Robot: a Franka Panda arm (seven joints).
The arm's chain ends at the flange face. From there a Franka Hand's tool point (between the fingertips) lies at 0.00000 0.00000 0.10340 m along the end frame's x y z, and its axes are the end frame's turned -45 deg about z.
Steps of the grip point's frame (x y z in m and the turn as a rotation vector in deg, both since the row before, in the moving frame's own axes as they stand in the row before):
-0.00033, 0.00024, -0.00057, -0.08, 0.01, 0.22
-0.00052, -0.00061, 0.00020, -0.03, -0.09, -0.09
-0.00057, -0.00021, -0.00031, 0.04, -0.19, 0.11
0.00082, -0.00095, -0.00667, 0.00, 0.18, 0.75
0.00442, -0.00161, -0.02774, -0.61, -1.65, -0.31
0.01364, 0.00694, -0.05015, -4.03, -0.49, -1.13
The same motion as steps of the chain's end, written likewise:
-0.00018, 0.00031, -0.00057, -0.05, 0.06, 0.22
-0.00072, -0.00022, 0.00020, -0.08, -0.04, -0.09
-0.00026, 0.00006, -0.00031, -0.11, -0.16, 0.11
-0.00032, -0.00102, -0.00667, 0.13, 0.13, 0.75
0.00331, -0.00715, -0.02769, -1.60, -0.74, -0.31
0.00998, -0.01046, -0.04989, -3.20, 2.50, -1.13

